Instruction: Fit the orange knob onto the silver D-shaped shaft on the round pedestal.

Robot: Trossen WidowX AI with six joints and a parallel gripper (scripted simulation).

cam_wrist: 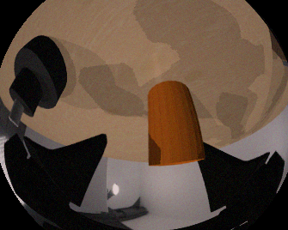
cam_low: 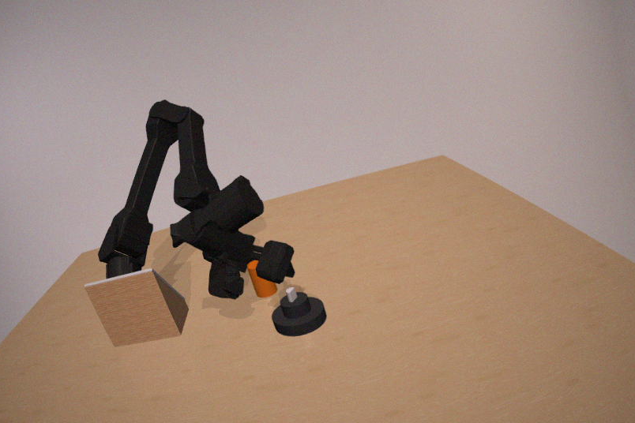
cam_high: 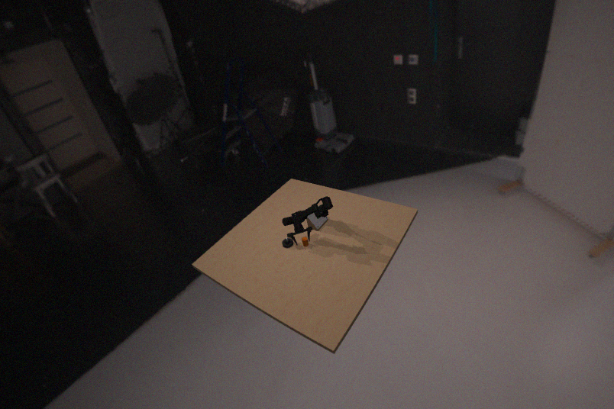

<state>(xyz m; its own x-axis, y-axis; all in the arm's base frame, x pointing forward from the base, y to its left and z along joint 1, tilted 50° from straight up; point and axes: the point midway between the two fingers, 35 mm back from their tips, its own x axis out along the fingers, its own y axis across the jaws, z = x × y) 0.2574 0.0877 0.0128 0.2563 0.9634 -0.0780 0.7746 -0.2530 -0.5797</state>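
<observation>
The orange knob is 20 mm behind my gripper tip, 10 mm to the right of it and 10 mm above it. Round my gripper tip: black round pedestal 40 mm ahead, 130 mm to the right, 10 mm below.
</observation>
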